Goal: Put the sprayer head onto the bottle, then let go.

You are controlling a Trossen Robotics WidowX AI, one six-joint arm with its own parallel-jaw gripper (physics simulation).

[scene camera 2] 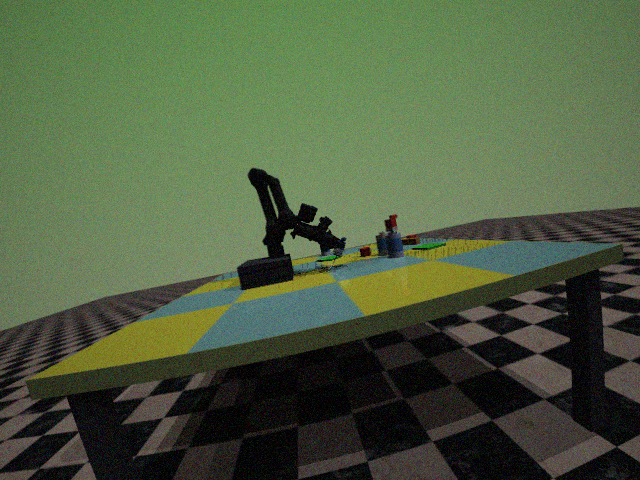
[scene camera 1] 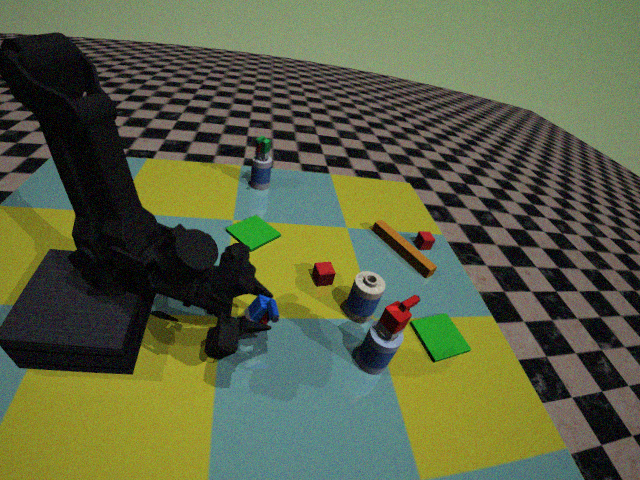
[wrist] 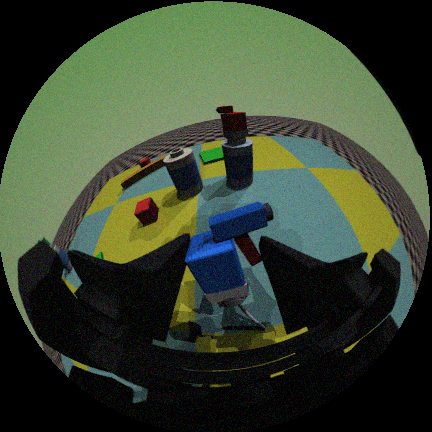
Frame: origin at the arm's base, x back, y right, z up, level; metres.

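Seen in the pictures: gripper, between the fingertips: (scene camera 2: 343,244) (scene camera 1: 270,312) (wrist: 225,240); arm's base, origin of its link: (scene camera 2: 276,257) (scene camera 1: 110,281).
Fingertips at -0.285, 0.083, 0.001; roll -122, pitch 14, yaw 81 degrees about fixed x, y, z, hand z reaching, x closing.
Pixels of each thing's top centre, then the offset from my fingertips to it, as dx, dy, dz. "*": a spot on its surface instead. Level surfaces: height alone.
- blue sprayer head, a spot on its surface: (wrist: 217,265) (scene camera 1: 257,304) * +0.024, -0.008, +0.014
- headless bottle, centre of its top: (scene camera 1: 371,278) (wrist: 175,150) (scene camera 2: 381,232) -0.207, -0.057, +0.015
- red-headed bottle, a spot on its surface: (scene camera 1: 377,352) (scene camera 2: 391,240) * -0.177, +0.089, -0.018
- green-headed bottle, centre of its top: (scene camera 1: 262,135) -0.026, -0.575, +0.082
- orange bar, centre of its top: (scene camera 1: 404,243) (wrist: 142,167) (scene camera 2: 400,239) -0.401, -0.251, -0.059
- table, height of its surface: dz -0.090
The blue sprayer head (scene camera 1: 262,308) (wrist: 217,265) has a red trigger and a thin pale tube. My gripper (scene camera 1: 268,310) (scene camera 2: 341,244) (wrist: 225,240) is shut on it, tilted low over the table near the arm's base. In the wrist view the nozzle points right and the tube runs down toward the lower right. The headless bottle (scene camera 1: 364,299) (scene camera 2: 382,244) (wrist: 184,174) stands upright, apart from my gripper, with a white top and a dark round opening. Its middle is blue.
A red-headed bottle (scene camera 1: 377,352) (scene camera 2: 394,244) (wrist: 238,167) stands beside the headless one. A green-headed bottle (scene camera 1: 261,172) stands far back. Red cubes (scene camera 1: 323,273) (scene camera 1: 424,240), green tiles (scene camera 1: 253,232) (scene camera 1: 440,337) and an orange bar (scene camera 1: 404,248) lie on the table (scene camera 1: 310,428).
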